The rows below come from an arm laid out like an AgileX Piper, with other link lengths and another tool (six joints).
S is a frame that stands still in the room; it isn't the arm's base.
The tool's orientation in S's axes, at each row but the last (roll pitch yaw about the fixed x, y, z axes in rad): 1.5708 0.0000 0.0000; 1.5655 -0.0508 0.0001; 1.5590 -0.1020 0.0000; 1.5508 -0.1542 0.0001; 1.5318 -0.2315 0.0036; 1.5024 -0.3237 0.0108; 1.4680 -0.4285 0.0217; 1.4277 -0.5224 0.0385
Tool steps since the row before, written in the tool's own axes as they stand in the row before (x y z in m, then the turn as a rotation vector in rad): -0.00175 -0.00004 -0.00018 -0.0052 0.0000 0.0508; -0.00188 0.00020 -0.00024 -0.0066 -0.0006 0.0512; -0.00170 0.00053 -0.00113 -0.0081 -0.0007 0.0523; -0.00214 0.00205 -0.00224 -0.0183 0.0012 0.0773; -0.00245 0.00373 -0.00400 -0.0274 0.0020 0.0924; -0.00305 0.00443 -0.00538 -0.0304 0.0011 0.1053; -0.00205 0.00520 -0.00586 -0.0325 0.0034 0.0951; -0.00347 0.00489 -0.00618 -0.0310 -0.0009 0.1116
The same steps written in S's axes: -0.00175 0.00018 -0.00004 -0.0052 -0.0508 0.0000; -0.00189 0.00024 0.00010 -0.0066 -0.0512 -0.0007; -0.00174 0.00114 0.00034 -0.0080 -0.0523 -0.0009; -0.00242 0.00228 0.00165 -0.0185 -0.0773 -0.0001; -0.00322 0.00413 0.00291 -0.0276 -0.0924 -0.0008; -0.00424 0.00562 0.00287 -0.0303 -0.1053 -0.0018; -0.00390 0.00628 0.00331 -0.0330 -0.0950 -0.0016; -0.00524 0.00662 0.00170 -0.0301 -0.1118 -0.0024
